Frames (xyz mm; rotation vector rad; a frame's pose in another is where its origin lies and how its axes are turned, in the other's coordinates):
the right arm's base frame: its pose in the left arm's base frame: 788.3 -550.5 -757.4 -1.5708 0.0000 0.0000
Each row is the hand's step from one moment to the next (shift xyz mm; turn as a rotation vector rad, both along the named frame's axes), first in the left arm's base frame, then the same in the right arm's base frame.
Working: the left arm's base frame: its pose in the right arm's base frame: -788.3 -757.4 550.5 1.5708 0.0000 0.0000

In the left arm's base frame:
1: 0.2 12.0 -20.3 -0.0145 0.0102 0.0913
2: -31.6 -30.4 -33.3 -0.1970 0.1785 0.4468
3: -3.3 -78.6 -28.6 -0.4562 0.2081 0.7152
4: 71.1 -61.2 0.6 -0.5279 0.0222 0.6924
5: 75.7 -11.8 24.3 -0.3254 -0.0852 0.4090
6: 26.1 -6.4 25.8 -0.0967 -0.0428 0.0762
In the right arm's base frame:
1: 0.2 20.3 12.0 -0.0145 -0.0913 0.0102
2: -31.6 33.3 -30.4 -0.1970 -0.4468 0.1785
3: -3.3 28.6 -78.6 -0.4562 -0.7152 0.2081
4: 71.1 -0.6 -61.2 -0.5279 -0.6924 0.0222
5: 75.7 -24.3 -11.8 -0.3254 -0.4090 -0.0852
6: 26.1 -25.8 -6.4 -0.0967 -0.0762 -0.0428

